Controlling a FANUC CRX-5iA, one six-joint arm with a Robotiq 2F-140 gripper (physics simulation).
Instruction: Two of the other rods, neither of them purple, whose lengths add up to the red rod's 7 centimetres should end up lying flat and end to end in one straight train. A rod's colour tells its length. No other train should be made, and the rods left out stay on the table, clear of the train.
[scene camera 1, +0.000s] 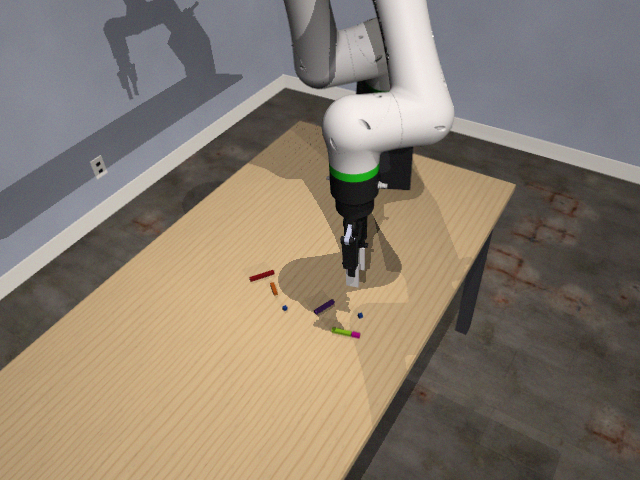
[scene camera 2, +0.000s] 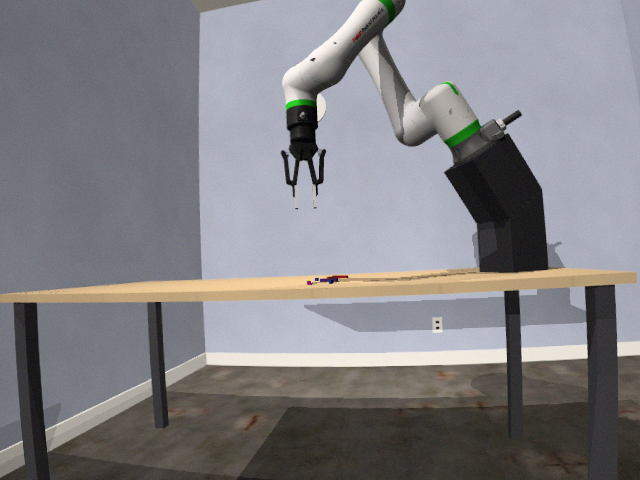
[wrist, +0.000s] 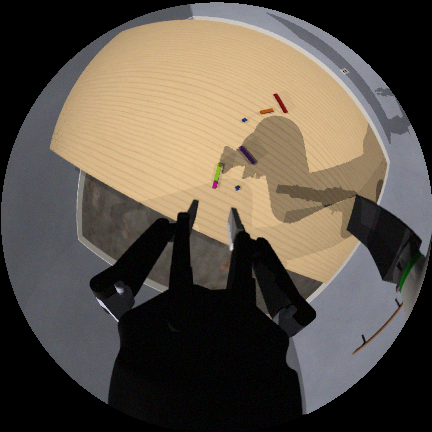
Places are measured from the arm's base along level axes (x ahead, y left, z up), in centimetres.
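Pixels of known places: gripper, between the fingertips: (scene camera 1: 355, 276) (scene camera 2: 305, 208) (wrist: 212, 212); arm's base, origin of its link: (scene camera 1: 387, 86) (scene camera 2: 475, 153).
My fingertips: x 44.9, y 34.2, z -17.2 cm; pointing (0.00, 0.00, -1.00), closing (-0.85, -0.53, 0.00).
Note:
Ahead of a thing's pixels: the offset from my fingertips to its middle. Level surfaces: height alone.
A lime green rod {dx +2.0, dy -3.2, dz -21.4 cm} (scene camera 1: 341, 331) (wrist: 217, 172) and a short magenta rod {dx +0.1, dy +0.0, dz -21.4 cm} (scene camera 1: 355, 334) (wrist: 215, 185) (scene camera 2: 309, 282) lie flat on the table, end to end in one line, with no gap that I can see. A red rod {dx +5.1, dy -32.8, dz -21.4 cm} (scene camera 1: 261, 275) (wrist: 280, 103) lies apart, with a short orange rod {dx +5.6, dy -26.5, dz -21.4 cm} (scene camera 1: 273, 288) (wrist: 266, 111) near it. A purple rod {dx -0.2, dy -12.3, dz -21.4 cm} (scene camera 1: 324, 306) (wrist: 247, 155) lies in the arm's shadow. One small blue piece {dx +7.6, dy -19.1, dz -21.4 cm} (scene camera 1: 284, 307) (wrist: 244, 120) is near the orange rod, another blue piece {dx -5.1, dy -3.7, dz -21.4 cm} (scene camera 1: 360, 315) (wrist: 237, 188) near the magenta rod. My gripper (scene camera 2: 305, 208) (wrist: 212, 212) is open and empty, high above the table.
The wooden table {dz -22.1 cm} (scene camera 1: 170, 335) (scene camera 2: 232, 291) (wrist: 150, 90) carries the rods. Its long edge runs beyond the magenta rod and the nearby blue piece. The arm's black pedestal (scene camera 2: 511, 227) stands at the table's far end, and the arm's shadow falls across the purple rod.

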